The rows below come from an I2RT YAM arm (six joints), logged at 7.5 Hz.
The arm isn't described. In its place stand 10 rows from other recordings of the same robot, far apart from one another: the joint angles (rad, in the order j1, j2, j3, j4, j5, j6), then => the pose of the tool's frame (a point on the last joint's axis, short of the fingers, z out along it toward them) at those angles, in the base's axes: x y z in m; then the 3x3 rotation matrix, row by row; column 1 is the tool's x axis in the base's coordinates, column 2 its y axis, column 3 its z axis.
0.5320 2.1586 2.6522 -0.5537 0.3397 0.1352 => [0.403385, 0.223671, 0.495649], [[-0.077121, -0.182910, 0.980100], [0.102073, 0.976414, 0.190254], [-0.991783, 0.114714, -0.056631]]
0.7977 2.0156 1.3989 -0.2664 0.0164 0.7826 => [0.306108, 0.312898, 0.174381], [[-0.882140, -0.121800, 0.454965], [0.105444, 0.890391, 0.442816], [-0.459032, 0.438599, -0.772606]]
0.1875 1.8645 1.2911 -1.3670 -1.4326 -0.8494 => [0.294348, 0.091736, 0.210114], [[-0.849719, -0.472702, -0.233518], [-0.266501, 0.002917, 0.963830], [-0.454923, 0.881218, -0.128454]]
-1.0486 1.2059 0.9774 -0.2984 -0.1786 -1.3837 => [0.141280, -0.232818, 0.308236], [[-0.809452, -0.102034, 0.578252], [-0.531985, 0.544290, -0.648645], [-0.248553, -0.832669, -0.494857]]
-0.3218 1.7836 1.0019 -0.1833 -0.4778 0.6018 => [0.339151, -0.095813, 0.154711], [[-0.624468, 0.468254, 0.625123], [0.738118, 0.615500, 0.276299], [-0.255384, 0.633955, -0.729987]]
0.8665 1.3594 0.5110 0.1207 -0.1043 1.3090 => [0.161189, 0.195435, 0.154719], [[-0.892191, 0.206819, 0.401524], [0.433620, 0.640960, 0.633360], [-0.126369, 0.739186, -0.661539]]
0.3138 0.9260 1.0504 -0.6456 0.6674 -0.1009 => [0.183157, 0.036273, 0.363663], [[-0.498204, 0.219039, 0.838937], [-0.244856, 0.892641, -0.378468], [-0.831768, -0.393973, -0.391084]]
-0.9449 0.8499 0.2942 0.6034 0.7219 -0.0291 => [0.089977, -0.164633, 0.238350], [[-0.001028, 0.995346, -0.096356], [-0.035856, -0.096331, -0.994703], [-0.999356, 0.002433, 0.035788]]
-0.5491 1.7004 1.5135 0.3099 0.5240 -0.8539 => [0.340458, -0.229197, 0.401578], [[-0.591202, 0.654113, 0.471823], [-0.403450, 0.266701, -0.875271], [-0.698361, -0.707819, 0.106228]]
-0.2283 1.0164 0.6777 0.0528 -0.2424 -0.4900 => [0.231996, -0.045131, 0.282531], [[-0.240211, -0.133349, 0.961518], [-0.413224, 0.910338, 0.023018], [-0.878376, -0.391793, -0.273776]]
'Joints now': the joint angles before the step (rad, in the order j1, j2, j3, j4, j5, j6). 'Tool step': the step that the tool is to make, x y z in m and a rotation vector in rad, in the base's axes. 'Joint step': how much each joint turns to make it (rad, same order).
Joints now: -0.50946, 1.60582, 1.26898, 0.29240, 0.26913, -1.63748
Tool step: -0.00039, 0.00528, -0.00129, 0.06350, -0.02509, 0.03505
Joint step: 0.00877, -0.01219, -0.00646, -0.03168, -0.03014, 0.06828
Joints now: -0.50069, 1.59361, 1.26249, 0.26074, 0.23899, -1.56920
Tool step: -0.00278, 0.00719, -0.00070, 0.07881, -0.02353, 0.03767
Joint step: 0.00993, -0.02326, -0.01143, -0.04617, -0.03470, 0.07973
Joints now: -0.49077, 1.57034, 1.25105, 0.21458, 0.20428, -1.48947
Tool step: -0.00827, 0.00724, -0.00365, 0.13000, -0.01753, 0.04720
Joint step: 0.00076, -0.03930, -0.02444, -0.08086, -0.06294, 0.11711
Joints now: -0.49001, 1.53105, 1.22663, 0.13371, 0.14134, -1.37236
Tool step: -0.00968, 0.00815, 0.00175, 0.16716, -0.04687, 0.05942
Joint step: -0.00190, -0.04538, -0.01297, -0.08466, -0.09346, 0.15488
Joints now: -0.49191, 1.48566, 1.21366, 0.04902, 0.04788, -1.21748
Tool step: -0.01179, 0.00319, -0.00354, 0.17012, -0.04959, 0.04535
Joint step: -0.01872, -0.04159, -0.03511, -0.04423, -0.10379, 0.15259
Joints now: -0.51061, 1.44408, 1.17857, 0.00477, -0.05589, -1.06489
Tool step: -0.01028, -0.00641, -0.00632, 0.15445, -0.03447, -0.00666
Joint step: -0.03891, -0.01678, -0.02478, -0.02786, -0.07248, 0.13657
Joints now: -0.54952, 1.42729, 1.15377, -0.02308, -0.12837, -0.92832
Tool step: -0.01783, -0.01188, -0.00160, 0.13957, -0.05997, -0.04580
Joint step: -0.06559, -0.03165, -0.03126, -0.00496, -0.06293, 0.13886
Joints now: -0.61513, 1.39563, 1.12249, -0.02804, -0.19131, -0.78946
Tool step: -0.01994, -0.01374, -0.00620, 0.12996, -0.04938, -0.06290
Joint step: -0.07629, -0.02748, -0.04199, 0.00193, -0.05302, 0.12589
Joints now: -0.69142, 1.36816, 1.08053, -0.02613, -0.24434, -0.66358
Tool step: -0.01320, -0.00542, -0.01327, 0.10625, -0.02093, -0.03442
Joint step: -0.04425, -0.01868, -0.05532, 0.00611, -0.03967, 0.08889
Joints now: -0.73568, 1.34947, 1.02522, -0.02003, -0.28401, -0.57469
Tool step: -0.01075, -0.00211, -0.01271, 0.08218, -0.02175, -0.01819
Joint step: -0.03281, -0.01792, -0.05685, 0.01910, -0.03968, 0.06828
